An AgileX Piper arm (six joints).
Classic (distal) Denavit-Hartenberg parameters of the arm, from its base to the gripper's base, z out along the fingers. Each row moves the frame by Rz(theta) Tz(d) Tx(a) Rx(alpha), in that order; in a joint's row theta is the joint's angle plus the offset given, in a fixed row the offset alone. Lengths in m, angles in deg.
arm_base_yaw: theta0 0  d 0.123  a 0  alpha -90
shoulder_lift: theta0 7.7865  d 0  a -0.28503  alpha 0
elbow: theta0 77.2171  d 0  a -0.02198  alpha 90
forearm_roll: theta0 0  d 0.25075  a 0  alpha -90
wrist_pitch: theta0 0  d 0  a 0  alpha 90
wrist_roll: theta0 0  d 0.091  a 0  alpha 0
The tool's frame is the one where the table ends.
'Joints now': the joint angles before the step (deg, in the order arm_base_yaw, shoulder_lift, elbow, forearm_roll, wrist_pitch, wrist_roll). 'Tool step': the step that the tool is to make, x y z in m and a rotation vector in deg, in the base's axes. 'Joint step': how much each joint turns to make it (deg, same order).
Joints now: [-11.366 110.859 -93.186 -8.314 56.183 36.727]
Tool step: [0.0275 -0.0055 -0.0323 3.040 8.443 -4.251]
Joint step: [-0.004 10.222 -10.266 0.774 9.369 2.959]
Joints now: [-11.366 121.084 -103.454 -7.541 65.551 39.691]
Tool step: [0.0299 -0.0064 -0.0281 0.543 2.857 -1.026]
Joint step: [-0.005 9.622 -10.941 0.001 4.322 0.478]
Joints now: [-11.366 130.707 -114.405 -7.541 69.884 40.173]
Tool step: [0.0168 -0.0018 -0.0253 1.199 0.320 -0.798]
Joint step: [0.000 5.833 -5.308 1.048 0.092 0.587]
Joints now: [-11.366 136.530 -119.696 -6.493 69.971 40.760]
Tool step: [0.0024 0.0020 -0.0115 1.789 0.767 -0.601]
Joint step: [0.006 1.542 -0.455 1.606 0.042 0.262]
